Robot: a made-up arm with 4 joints.
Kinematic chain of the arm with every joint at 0, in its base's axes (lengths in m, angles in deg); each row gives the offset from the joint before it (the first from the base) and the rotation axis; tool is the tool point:
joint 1: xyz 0 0 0.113 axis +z
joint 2: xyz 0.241 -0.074 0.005 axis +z
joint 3: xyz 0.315 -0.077 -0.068 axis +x
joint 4: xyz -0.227 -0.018 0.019 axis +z
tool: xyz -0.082 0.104 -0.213
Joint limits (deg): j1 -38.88..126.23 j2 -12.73..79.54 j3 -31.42..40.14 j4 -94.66..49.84
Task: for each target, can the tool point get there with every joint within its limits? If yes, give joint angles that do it. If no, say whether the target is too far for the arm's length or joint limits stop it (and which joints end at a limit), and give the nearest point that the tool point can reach.
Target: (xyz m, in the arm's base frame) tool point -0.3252 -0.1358 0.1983
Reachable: no: joint limits stop it (at a limit: joint 1, joint 3) | nearest point -0.1938 0.0669 -0.0424 | short by 0.341 m
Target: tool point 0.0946 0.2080 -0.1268
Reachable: yes | joints 87.89 49.52 14.50 23.85
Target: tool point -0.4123 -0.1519 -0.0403
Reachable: no: joint limits stop it (at a limit: joint 1, joint 3, joint 4) | nearest point -0.2234 0.0717 -0.0627 | short by 0.294 m
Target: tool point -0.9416 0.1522 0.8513
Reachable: no: too far | nearest point -0.2791 0.2185 -0.0365 | short by 1.110 m
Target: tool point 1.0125 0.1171 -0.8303
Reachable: no: too far | nearest point 0.4865 0.0563 -0.1444 | short by 0.867 m
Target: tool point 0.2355 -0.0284 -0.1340
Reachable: yes | joints 16.56 34.80 9.98 25.48
